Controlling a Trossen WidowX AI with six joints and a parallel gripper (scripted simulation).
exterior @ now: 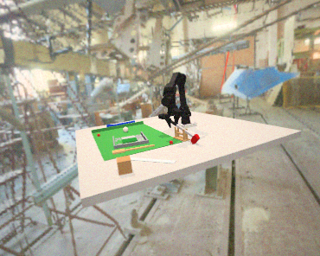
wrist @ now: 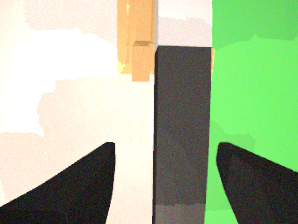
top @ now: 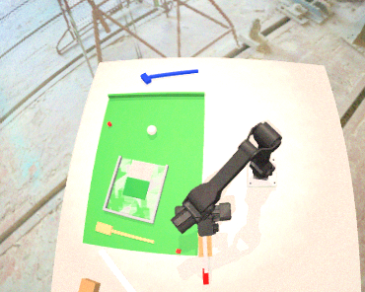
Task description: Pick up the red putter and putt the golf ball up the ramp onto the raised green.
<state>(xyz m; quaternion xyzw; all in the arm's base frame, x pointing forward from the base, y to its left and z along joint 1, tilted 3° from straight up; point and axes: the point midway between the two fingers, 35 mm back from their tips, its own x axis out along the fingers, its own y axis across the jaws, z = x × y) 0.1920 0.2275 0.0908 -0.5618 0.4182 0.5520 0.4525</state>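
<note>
The wooden rack lies 8 cm to the left of my gripper tip, 3 cm below it and 2 cm behind it. From my gripper tip the other things lie so: red putter: 11 cm to the left, 3 cm behind; wooden putter: 32 cm ahead, 12 cm to the left, 6 cm below; green mat: 28 cm ahead, 19 cm to the right, 7 cm below.
</note>
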